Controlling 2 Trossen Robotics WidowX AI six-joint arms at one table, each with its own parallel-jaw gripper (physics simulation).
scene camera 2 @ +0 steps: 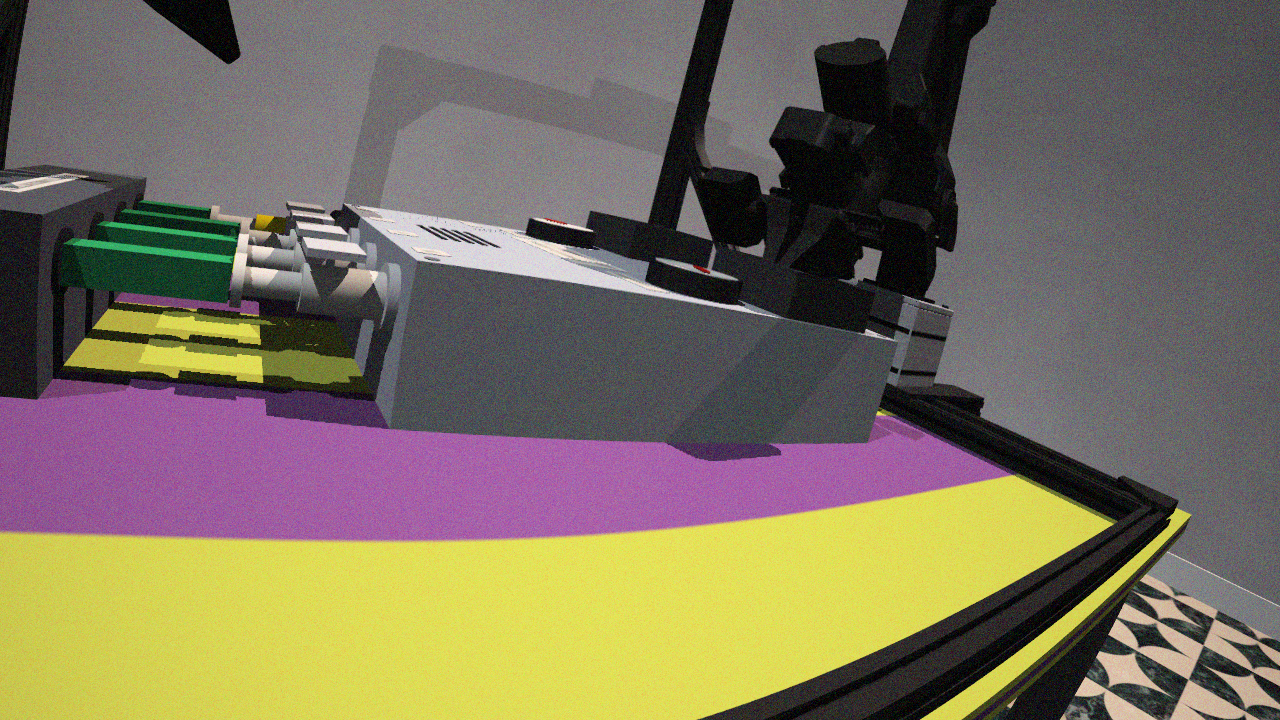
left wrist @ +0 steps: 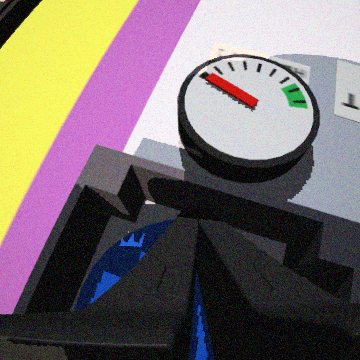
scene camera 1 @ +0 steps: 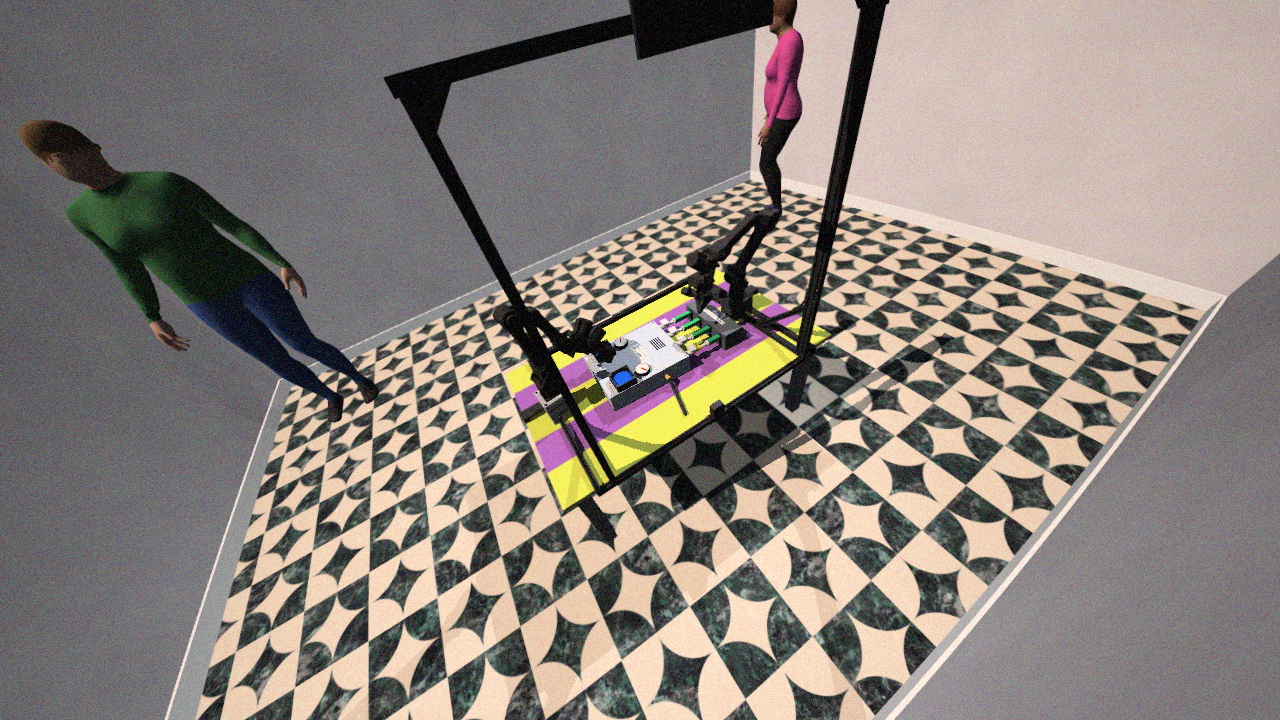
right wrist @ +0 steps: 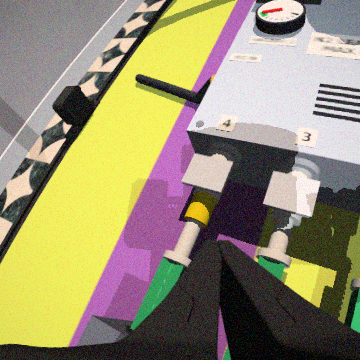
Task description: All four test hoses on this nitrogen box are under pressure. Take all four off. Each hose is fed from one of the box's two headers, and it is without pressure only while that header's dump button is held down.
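The grey nitrogen box lies on the striped table. My left gripper is shut and empty, its tips down inside a square black collar over a blue dump button. The gauge beside it has its red needle at the end away from the green band. The other gauge has its needle by the green. A second blue button is uncovered. My right gripper is shut and empty above green hose 4 and hose 3, both at their white fittings.
A dark grey block stands at the hoses' far ends. A black handle sticks out from the box's side. Black frame posts rise around the table. Two people stand beyond it.
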